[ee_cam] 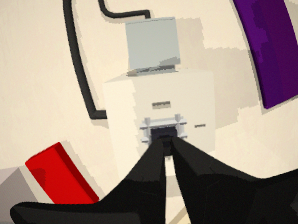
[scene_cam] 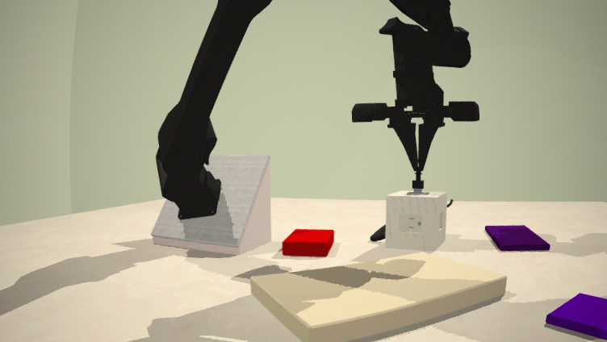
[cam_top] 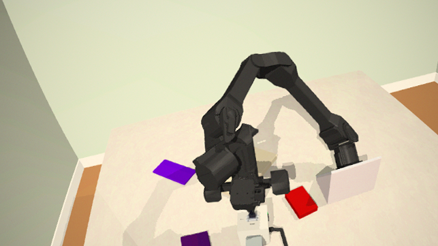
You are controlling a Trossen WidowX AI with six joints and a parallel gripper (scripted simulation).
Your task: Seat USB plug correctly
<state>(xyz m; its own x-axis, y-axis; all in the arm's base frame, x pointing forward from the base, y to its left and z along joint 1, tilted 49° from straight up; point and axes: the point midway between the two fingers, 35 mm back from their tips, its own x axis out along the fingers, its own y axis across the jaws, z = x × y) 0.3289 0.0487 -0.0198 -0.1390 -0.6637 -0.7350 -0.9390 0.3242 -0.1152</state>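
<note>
The USB plug lies 2 cm below my gripper tip. The rest, counted from my gripper tip: socket: 4 cm below; then cream board: 25 cm to the right, 10 cm below, 4 cm behind; then red block: 15 cm behind, 10 cm below, 4 cm to the right.
</note>
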